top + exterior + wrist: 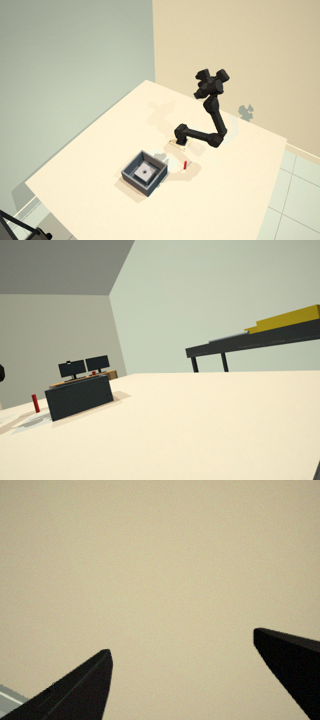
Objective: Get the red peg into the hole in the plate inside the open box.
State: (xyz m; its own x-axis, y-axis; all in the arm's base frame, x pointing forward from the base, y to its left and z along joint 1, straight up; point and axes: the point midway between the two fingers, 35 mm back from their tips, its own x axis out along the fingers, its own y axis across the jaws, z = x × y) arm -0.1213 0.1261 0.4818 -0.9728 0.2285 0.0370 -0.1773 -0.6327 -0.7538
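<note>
Now: the red peg 450 mm below my gripper tip, 340 mm ahead of it and 50 mm to the right of it. Round my gripper tip: grey box 490 mm ahead, 460 mm below, 250 mm to the right; then light grey plate 490 mm ahead, 440 mm below, 250 mm to the right.
</note>
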